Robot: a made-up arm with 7 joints.
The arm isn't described. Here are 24 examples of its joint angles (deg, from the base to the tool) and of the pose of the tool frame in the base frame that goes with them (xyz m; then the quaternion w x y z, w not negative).
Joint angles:
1: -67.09 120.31 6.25 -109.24 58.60 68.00 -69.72
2: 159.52 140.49 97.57 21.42 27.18 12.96 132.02
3: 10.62 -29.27 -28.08 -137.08 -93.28 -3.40 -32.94
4: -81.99 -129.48 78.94 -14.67 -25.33 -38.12 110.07
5: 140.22 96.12 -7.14 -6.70 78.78 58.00 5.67
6: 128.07 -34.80 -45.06 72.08 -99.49 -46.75 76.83
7: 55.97 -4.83 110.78 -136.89 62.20 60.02 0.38
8: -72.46 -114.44 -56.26 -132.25 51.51 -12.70 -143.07
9: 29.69 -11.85 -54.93 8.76 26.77 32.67 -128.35
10: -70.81 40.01 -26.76 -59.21 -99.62 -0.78 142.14
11: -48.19 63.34 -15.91 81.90 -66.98 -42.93 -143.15
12: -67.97 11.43 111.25 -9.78 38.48 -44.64 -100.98
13: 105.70 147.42 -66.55 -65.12 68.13 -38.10 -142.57
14: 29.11 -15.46 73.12 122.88 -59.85 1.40 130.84
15: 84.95 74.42 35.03 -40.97 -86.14 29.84 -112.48
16: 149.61 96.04 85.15 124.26 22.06 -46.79 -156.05
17: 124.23 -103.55 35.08 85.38 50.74 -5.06 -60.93
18: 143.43 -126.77 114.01 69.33 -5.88 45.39 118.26
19: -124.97 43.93 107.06 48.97 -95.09 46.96 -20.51
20: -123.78 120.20 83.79 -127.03 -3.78 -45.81 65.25
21: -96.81 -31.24 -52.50 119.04 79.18 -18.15 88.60
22: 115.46 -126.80 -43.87 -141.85 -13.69 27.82 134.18
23: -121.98 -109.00 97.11 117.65 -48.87 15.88 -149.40
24: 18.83 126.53 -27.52 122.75 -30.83 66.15 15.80
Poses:
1: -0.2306 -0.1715 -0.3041 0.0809 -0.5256 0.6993 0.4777
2: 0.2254 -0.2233 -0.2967 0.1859 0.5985 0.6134 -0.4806
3: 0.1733 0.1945 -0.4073 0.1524 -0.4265 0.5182 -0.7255
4: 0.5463 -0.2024 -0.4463 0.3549 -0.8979 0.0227 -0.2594
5: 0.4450 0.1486 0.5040 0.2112 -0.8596 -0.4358 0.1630
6: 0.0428 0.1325 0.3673 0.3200 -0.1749 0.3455 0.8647
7: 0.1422 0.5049 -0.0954 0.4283 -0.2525 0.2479 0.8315
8: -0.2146 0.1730 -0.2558 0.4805 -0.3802 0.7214 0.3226
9: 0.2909 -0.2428 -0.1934 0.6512 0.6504 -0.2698 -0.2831
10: -0.3817 -0.0392 -0.0997 0.3404 0.6430 -0.2902 -0.6217
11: -0.0277 0.2230 0.0411 0.1391 -0.9468 -0.2425 -0.1597
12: 0.3881 0.2917 0.2803 0.3451 -0.9029 0.0149 -0.2560
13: 0.4187 -0.0312 0.3431 0.8354 -0.0926 0.1495 -0.5207
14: 0.2701 0.3372 0.1834 0.4666 0.2755 -0.0363 -0.8397
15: 0.2694 0.0352 -0.3638 0.5463 0.7383 -0.3333 -0.2132
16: 0.1326 -0.0096 -0.3853 0.1657 -0.3472 0.3255 0.8637
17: -0.0652 -0.0471 0.5094 0.2180 -0.0797 0.9280 0.2916
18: -0.4176 -0.1874 0.0832 0.1854 -0.9524 0.1803 0.1613
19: 0.5372 0.3637 -0.0246 0.6521 0.4133 -0.3177 0.5504
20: 0.5371 -0.2204 -0.1180 0.6441 -0.7574 0.1062 -0.0139
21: -0.2508 -0.0502 -0.0414 0.0395 -0.0380 0.5100 -0.8584
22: 0.2284 0.1653 0.3603 0.7394 0.1600 -0.3370 0.5605
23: 0.0579 -0.0094 -0.3717 0.2400 0.6512 -0.4259 0.5805
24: 0.2602 0.1690 -0.3774 0.6533 0.6293 -0.0017 0.4209
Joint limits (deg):
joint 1: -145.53..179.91
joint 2: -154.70..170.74
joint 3: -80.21..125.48
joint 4: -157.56..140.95
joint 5: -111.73..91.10
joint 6: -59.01..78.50
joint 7: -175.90..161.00
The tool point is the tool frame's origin. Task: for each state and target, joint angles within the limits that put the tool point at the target. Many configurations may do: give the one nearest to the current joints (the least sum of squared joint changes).
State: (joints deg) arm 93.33 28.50 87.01 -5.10 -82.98 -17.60 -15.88
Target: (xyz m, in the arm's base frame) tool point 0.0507 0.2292 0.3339
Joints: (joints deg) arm 67.92 14.19 107.24 41.74 -96.88 -43.40 -18.91
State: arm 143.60 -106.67 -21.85 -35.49 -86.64 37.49 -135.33
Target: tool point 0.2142 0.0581 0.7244
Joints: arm 133.04 -112.05 -20.50 -28.46 -96.52 46.68 -137.65
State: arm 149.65 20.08 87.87 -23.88 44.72 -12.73 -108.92
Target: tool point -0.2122 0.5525 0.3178
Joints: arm 153.55 -31.20 73.51 -21.43 51.47 13.83 -114.99
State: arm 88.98 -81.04 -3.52 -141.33 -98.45 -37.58 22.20
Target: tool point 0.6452 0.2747 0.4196
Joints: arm 93.86 -90.48 -3.16 -139.76 -100.83 -24.72 20.91
